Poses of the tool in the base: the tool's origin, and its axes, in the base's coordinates. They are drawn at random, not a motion.
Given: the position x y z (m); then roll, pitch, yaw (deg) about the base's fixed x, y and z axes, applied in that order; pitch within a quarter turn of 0, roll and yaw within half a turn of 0.
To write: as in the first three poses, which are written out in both.
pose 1, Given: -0.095 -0.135 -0.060 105.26 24.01 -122.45
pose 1, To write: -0.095 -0.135 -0.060 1.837 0.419 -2.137
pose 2, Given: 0.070 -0.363 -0.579 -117.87 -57.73 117.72
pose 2, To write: 0.070 -0.363 -0.579 -2.057 -1.008 2.055
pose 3, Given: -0.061 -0.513 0.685 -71.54 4.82 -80.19
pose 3, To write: -0.061 -0.513 0.685 -1.249 0.084 -1.400
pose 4, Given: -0.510 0.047 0.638 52.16 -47.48 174.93
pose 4, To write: -0.510 0.047 0.638 0.910 -0.829 3.053
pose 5, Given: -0.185 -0.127 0.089 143.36 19.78 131.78
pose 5, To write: -0.185 -0.127 0.089 2.502 0.345 2.300
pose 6, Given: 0.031 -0.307 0.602 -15.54 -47.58 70.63
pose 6, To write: 0.031 -0.307 0.602 -0.271 -0.830 1.233
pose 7, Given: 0.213 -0.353 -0.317 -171.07 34.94 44.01
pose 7, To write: 0.213 -0.353 -0.317 -2.986 0.610 0.768
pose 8, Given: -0.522 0.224 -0.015 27.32 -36.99 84.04
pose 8, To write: -0.522 0.224 -0.015 0.477 -0.646 1.467
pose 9, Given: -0.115 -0.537 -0.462 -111.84 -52.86 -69.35
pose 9, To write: -0.115 -0.537 -0.462 -1.952 -0.923 -1.210
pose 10, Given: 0.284 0.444 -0.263 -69.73 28.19 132.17
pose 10, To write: 0.284 0.444 -0.263 -1.217 0.492 2.307
